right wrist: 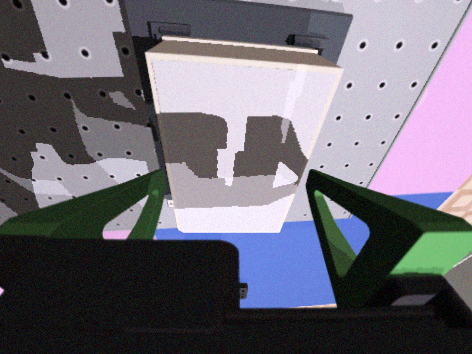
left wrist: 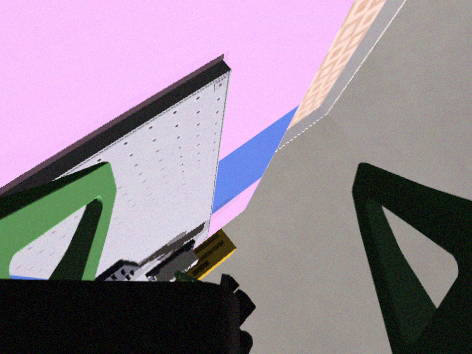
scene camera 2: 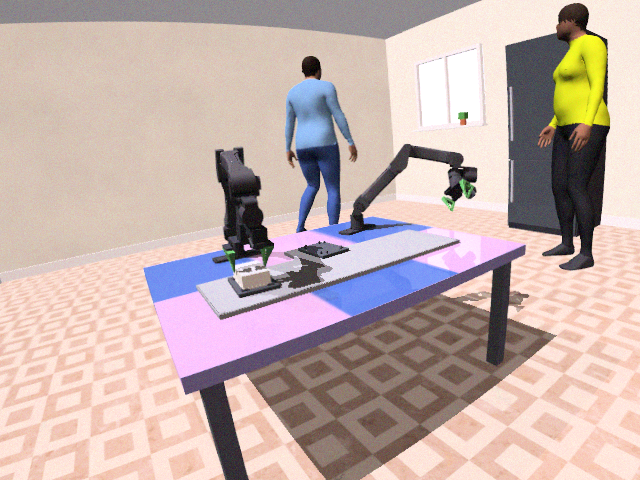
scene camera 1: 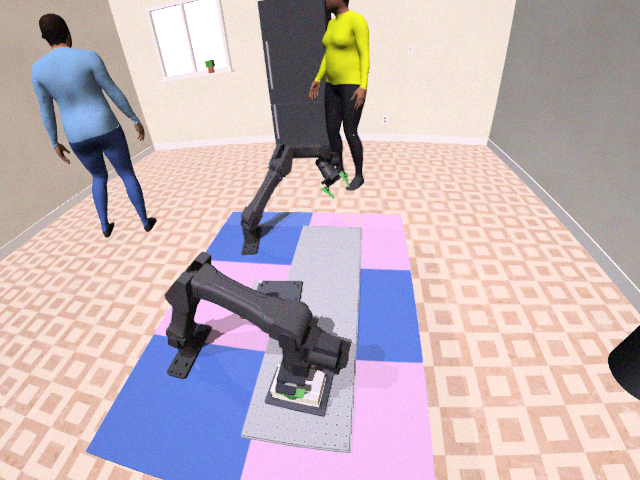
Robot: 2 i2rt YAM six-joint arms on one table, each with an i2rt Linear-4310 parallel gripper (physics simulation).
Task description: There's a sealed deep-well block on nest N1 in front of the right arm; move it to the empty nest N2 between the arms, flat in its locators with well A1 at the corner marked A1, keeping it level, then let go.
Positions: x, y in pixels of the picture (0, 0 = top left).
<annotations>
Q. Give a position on a white deep-well block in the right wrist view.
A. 238, 121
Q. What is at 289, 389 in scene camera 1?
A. My right gripper.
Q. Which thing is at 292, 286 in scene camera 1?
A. A dark nest plate.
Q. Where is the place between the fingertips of my left gripper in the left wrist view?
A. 234, 176
</annotations>
